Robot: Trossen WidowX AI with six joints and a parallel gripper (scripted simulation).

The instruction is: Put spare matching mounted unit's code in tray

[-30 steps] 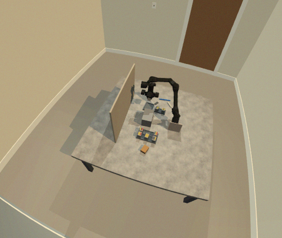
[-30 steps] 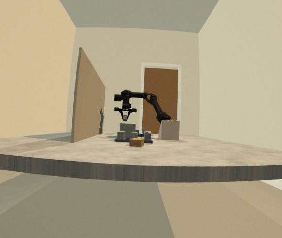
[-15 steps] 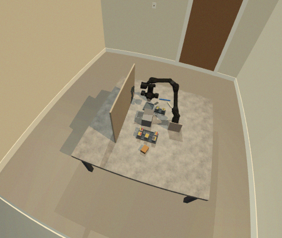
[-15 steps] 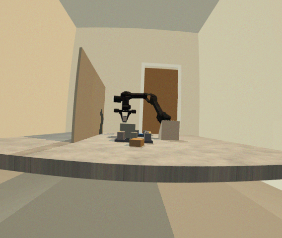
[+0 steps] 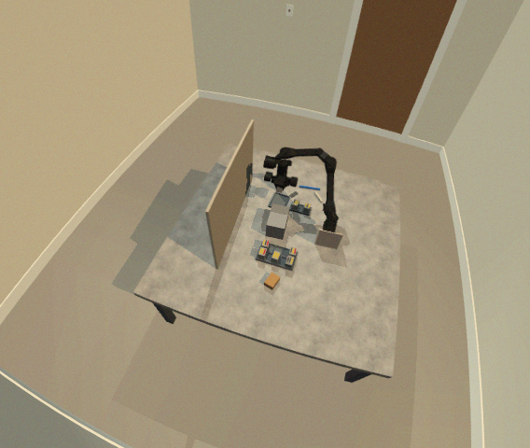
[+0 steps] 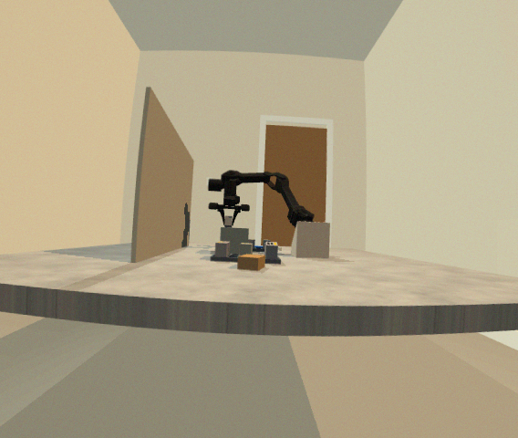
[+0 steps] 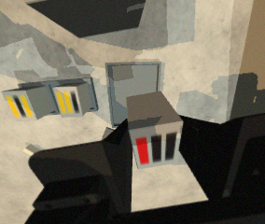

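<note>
Now: the grey tray 11 cm below my gripper tip and 1 cm behind it. The rest, counted from my gripper tip: dock: 15 cm behind, 10 cm below; then grey spare: 3 cm above; then grey mounted unit: 19 cm to the left, 6 cm below, 6 cm behind.
</note>
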